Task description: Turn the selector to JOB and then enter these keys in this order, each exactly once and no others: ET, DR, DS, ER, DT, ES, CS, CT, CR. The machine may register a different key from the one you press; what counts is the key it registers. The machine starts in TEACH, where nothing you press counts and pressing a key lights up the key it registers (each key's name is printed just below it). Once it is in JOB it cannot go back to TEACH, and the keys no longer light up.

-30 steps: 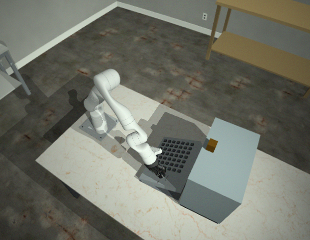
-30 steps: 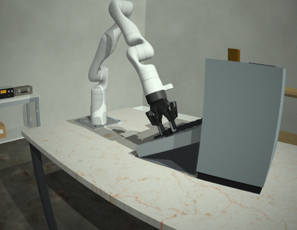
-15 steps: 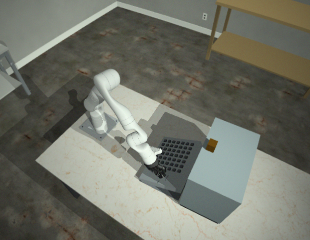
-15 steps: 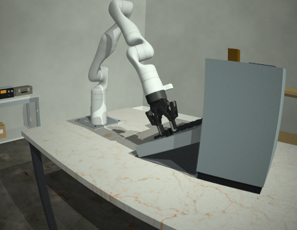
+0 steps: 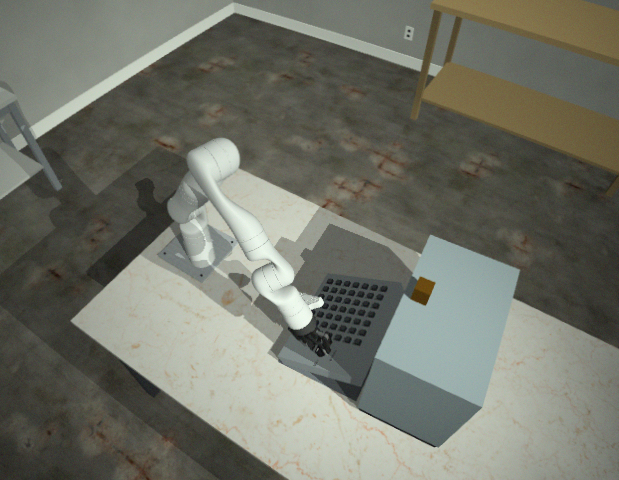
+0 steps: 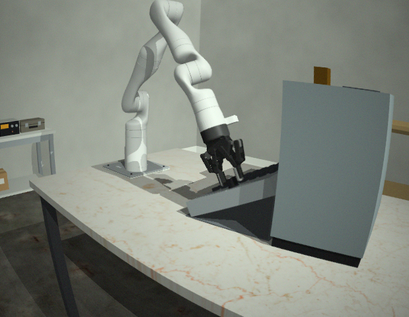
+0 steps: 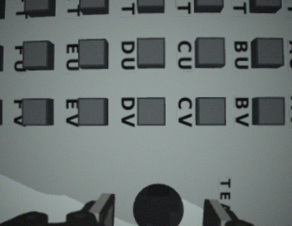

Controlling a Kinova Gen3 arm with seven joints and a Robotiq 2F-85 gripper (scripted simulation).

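The black selector knob lies 1 cm below my hand and 1 cm ahead of it. Also, from my hand: sloped grey keypad (11 cm to the left, 6 cm below, 2 cm ahead).
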